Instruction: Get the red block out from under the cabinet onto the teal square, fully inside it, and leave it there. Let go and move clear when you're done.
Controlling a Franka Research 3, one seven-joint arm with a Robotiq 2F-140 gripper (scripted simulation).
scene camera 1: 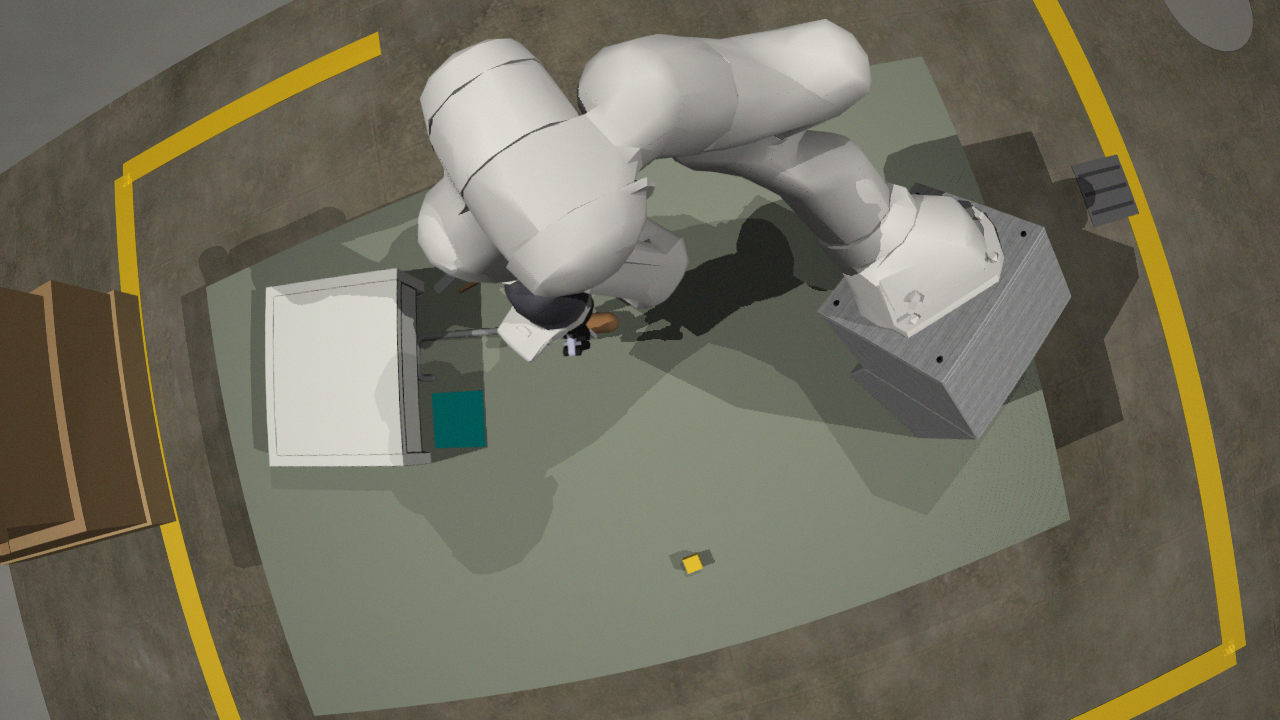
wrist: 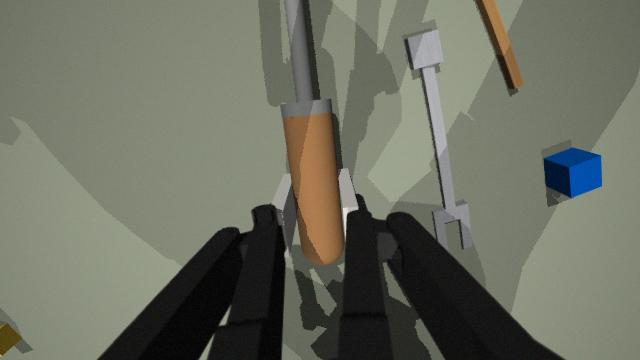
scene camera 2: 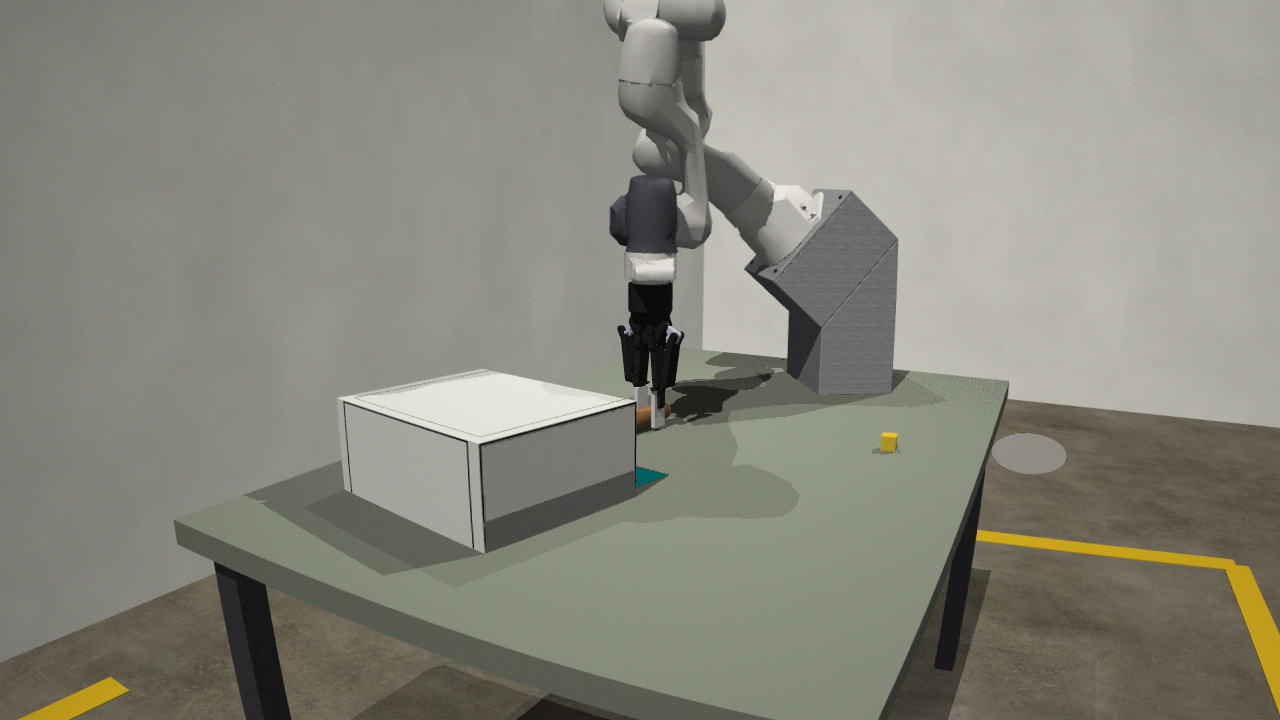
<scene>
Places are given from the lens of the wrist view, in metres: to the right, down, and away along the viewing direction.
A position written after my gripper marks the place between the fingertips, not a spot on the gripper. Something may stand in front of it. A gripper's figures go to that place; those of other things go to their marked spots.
my gripper (wrist: 317, 188): 0.00, 0.01, 0.20
grey fork-ended tool (wrist: 424, 50): 0.07, -0.08, 0.17
blue block (wrist: 572, 172): 0.18, -0.01, 0.17
The marked spots on the grey fork-ended tool and the blue block are 0.14 m apart.
</scene>
